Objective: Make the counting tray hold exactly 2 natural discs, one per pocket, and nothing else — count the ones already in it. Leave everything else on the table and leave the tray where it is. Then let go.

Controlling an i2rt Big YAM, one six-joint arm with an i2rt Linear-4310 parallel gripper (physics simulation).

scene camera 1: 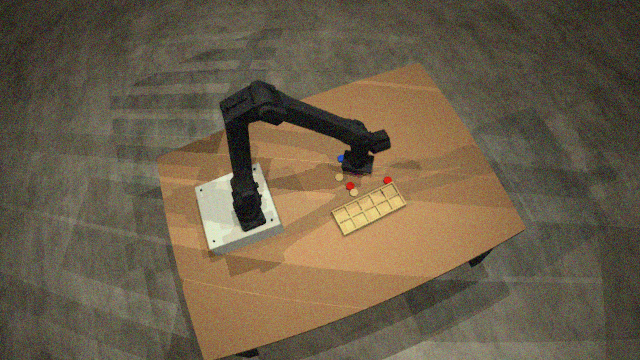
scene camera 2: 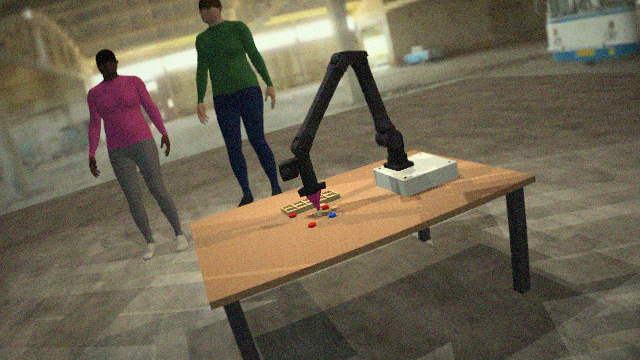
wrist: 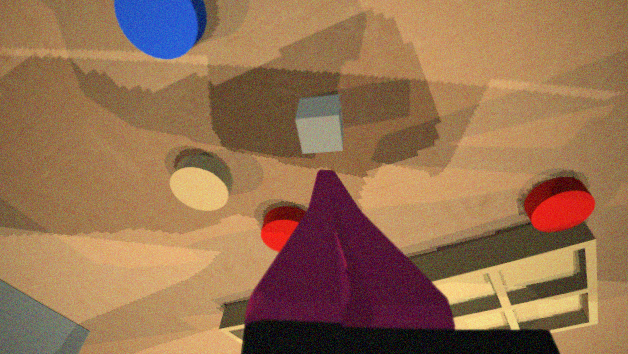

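Note:
My gripper [scene camera 2: 318, 208] [wrist: 324, 180] is shut and empty, pointing down just in front of the grey cube in the wrist view. One natural disc [scene camera 1: 339, 177] [wrist: 200, 189] lies alone on the table, left of the fingers in the wrist view. Another natural disc [scene camera 1: 354, 192] lies against a red disc, beside the tray; the fingers hide it in the wrist view. The pale counting tray [scene camera 1: 375, 220] [scene camera 2: 295, 210] [wrist: 592, 285] has two rows of pockets. No disc shows in its pockets in scene camera 1; the fingers cover part of it in the wrist view.
A red disc [scene camera 1: 350, 186] [scene camera 2: 325, 206] [wrist: 280, 234] and another red disc [scene camera 1: 387, 180] [scene camera 2: 292, 215] [wrist: 562, 211] lie near the tray. A third red disc [scene camera 2: 312, 225], a blue disc [scene camera 1: 341, 158] [scene camera 2: 332, 215] [wrist: 162, 25] and a grey cube [wrist: 320, 132] lie farther off.

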